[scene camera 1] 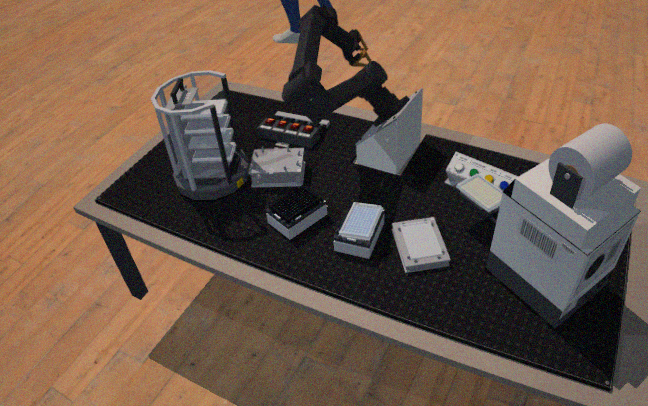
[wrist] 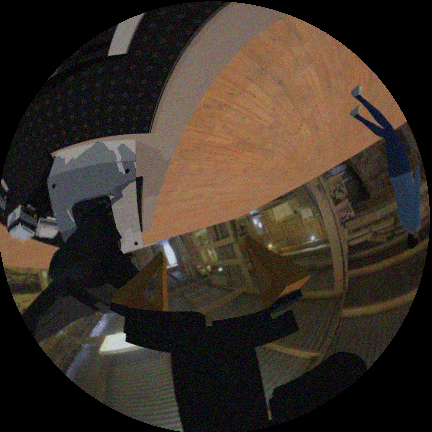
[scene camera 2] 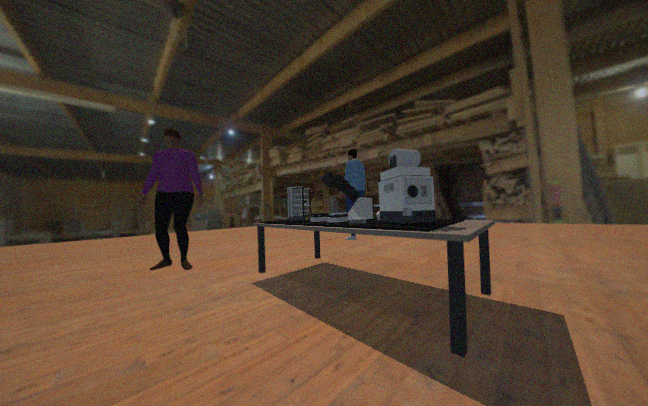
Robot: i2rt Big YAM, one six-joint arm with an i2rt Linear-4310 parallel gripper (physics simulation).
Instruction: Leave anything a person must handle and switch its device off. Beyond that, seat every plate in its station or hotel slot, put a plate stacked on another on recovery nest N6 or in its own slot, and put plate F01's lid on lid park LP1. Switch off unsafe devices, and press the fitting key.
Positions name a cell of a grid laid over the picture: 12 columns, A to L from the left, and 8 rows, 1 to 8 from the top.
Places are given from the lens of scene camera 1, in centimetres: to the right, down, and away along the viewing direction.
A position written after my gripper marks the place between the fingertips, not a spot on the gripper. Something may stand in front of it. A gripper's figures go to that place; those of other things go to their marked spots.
my gripper (scene camera 1: G2): 15, -49, 172
black plate (scene camera 1: F4): -6, -1, 148
